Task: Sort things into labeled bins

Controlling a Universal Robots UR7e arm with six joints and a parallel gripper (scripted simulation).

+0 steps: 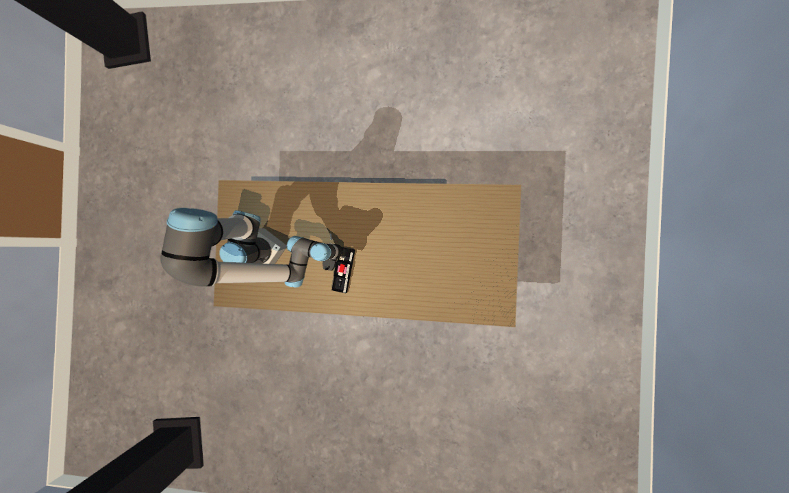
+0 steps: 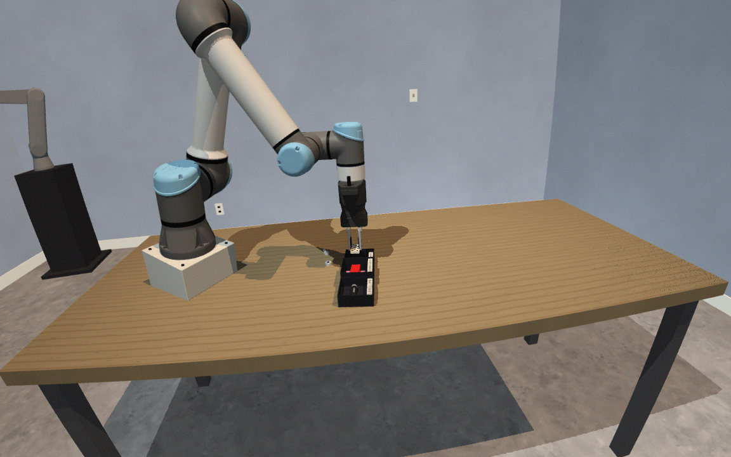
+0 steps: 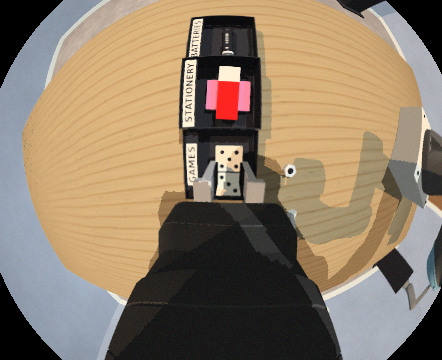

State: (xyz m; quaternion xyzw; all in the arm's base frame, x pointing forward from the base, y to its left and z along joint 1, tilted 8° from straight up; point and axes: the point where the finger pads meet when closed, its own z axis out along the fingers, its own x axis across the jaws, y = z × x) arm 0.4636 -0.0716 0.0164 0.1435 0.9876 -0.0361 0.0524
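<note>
The white domino lies 1 cm below my hand. The rest, counted from my hand: red block: 3 cm behind, 9 cm to the right, 5 cm below; then black bin tray: 1 cm behind, 8 cm to the right, 5 cm below; then pink eraser: 2 cm behind, 8 cm to the right, 6 cm below.
</note>
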